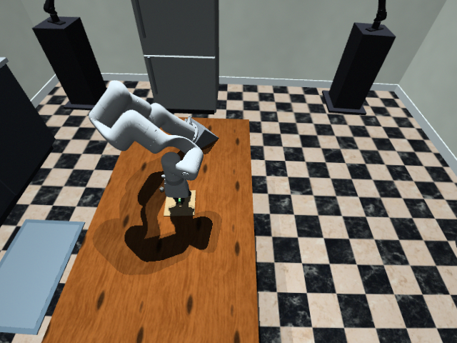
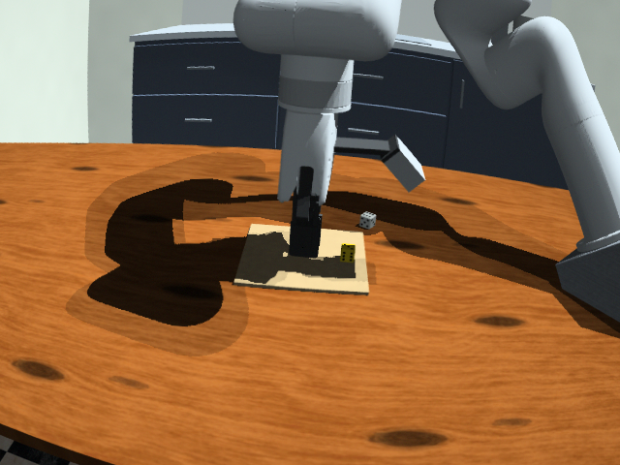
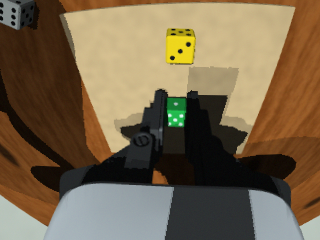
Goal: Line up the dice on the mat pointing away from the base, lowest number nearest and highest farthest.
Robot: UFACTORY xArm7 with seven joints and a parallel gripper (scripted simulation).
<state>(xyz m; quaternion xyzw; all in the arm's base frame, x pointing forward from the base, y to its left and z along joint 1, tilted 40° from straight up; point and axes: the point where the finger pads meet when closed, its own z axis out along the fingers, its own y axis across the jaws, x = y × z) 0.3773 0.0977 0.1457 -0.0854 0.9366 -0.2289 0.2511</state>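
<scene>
Right now the green die is 10 mm below my hand. From my hand the other things lie so: yellow die (50 mm behind, 20 mm below); white die (100 mm to the right, 70 mm behind, 20 mm below); tan mat (30 mm below).
</scene>
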